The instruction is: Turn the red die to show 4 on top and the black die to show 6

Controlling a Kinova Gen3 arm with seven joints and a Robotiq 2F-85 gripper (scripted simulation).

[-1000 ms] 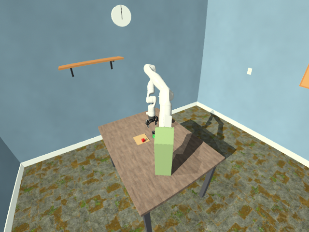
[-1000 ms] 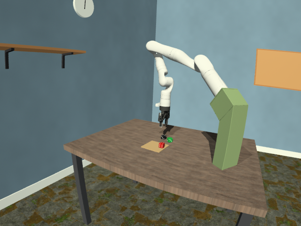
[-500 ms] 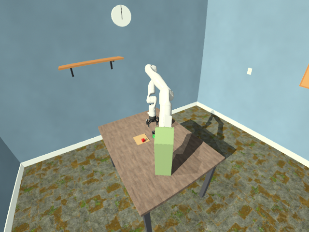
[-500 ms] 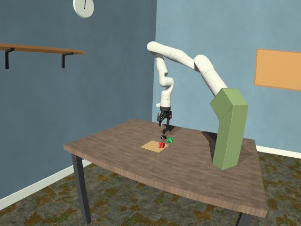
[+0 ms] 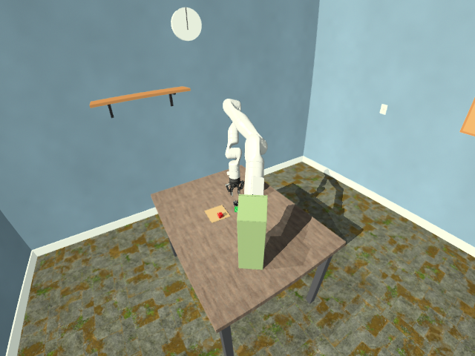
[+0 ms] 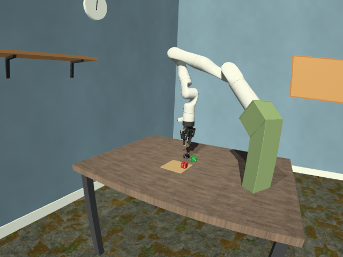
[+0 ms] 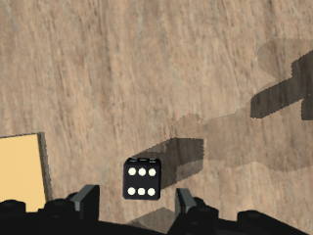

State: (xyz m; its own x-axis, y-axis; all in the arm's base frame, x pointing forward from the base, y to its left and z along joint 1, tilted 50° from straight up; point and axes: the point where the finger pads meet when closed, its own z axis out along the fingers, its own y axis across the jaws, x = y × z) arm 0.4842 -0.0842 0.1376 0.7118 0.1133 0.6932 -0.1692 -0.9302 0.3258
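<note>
Right now my hand is 9 cm above the black die. Also, from my hand: tan mat 1 cm behind, 16 cm to the left, 11 cm below; green die 6 cm behind, 3 cm to the left, 9 cm below; red die 6 cm behind, 16 cm to the left, 9 cm below.
</note>
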